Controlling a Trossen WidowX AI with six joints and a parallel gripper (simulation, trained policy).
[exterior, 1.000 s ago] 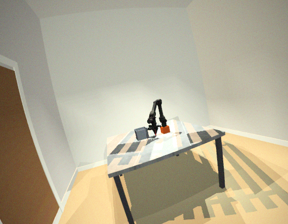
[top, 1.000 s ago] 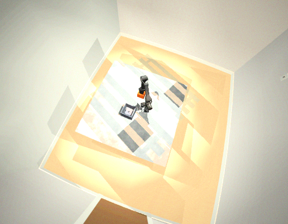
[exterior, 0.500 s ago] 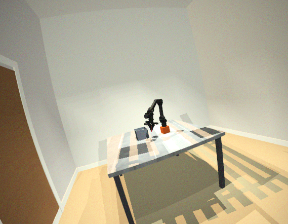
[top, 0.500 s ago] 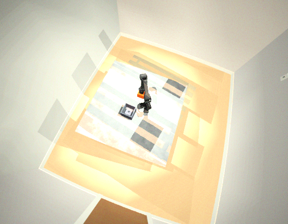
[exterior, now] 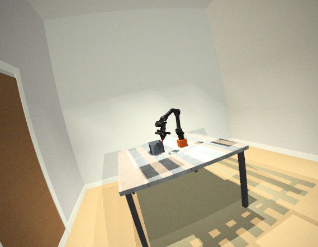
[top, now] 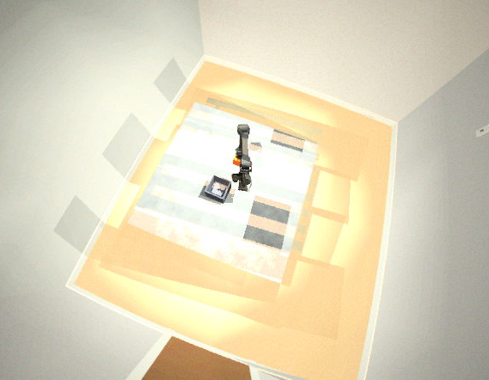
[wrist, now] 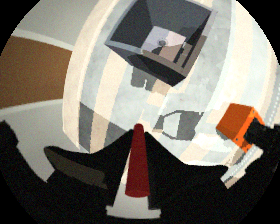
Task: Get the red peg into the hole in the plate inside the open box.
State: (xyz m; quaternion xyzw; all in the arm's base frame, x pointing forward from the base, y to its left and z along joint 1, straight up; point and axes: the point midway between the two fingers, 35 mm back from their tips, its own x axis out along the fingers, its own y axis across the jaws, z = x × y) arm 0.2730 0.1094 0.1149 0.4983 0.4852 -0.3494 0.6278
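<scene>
Right now the pale plate is 17 cm to the right of my gripper tip, 13 cm below it and 5 cm ahead of it. Also, from my gripper tip: red peg (2 cm above, 1 cm behind).
</scene>
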